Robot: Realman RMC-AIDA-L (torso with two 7-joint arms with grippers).
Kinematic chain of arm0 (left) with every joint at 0, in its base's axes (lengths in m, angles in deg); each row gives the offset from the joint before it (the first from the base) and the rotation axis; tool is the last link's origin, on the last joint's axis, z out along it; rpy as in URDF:
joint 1: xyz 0 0 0.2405 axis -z
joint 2: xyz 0 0 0 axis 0.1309 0.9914 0
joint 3: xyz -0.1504 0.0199 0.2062 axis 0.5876 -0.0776 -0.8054
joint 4: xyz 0 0 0 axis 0.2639 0.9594 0.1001
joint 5: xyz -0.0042 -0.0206 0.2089 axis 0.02 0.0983 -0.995
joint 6: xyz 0 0 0 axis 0.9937 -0.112 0.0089
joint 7: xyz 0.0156 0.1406 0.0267 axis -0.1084 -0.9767 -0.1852
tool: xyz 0 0 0 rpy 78.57 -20.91 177.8
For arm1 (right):
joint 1: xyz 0 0 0.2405 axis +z
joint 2: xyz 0 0 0 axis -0.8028 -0.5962 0
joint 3: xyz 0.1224 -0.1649 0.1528 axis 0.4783 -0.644 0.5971
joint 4: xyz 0 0 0 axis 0.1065 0.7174 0.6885
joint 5: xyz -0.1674 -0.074 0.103 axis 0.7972 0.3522 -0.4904
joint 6: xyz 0 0 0 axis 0.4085 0.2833 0.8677
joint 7: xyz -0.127 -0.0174 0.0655 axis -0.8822 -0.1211 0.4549
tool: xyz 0 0 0 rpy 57.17 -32.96 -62.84
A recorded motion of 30 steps. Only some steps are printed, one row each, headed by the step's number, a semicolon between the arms.
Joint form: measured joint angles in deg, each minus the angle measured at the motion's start. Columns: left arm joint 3, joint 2, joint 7, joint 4, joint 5, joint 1, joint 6; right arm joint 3, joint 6, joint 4, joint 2, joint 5, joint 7, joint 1.
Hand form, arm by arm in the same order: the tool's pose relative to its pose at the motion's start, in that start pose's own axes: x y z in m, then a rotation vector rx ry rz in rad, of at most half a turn. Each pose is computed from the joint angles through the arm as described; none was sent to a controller.
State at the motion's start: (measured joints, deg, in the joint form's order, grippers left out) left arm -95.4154 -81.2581 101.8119 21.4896 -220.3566 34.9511 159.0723; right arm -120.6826 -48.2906 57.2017 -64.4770 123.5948 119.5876 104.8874
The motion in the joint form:
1: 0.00 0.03 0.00 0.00 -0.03 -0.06 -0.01; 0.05 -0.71 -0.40 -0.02 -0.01 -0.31 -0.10
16: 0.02 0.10 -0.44 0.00 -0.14 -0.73 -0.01; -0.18 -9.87 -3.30 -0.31 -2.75 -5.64 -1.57
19: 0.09 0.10 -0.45 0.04 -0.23 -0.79 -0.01; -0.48 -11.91 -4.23 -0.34 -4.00 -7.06 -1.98
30: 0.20 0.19 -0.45 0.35 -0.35 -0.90 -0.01; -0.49 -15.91 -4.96 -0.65 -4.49 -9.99 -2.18
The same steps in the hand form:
1: -0.0003 -0.0005 0.0000 0.0010 -0.0002 -0.0009; 0.0004 0.0007 -0.0008 -0.0056 0.0045 -0.0058
16: -0.0041 -0.0041 0.0008 0.0039 -0.0047 -0.0038; 0.0141 0.0159 -0.0055 -0.1260 0.0752 -0.0824
19: -0.0043 -0.0046 0.0007 0.0051 -0.0041 -0.0046; 0.0158 0.0199 -0.0076 -0.1581 0.0813 -0.1045
30: -0.0037 -0.0054 -0.0005 0.0079 0.0005 -0.0041; 0.0218 0.0282 -0.0096 -0.2121 0.1171 -0.1590

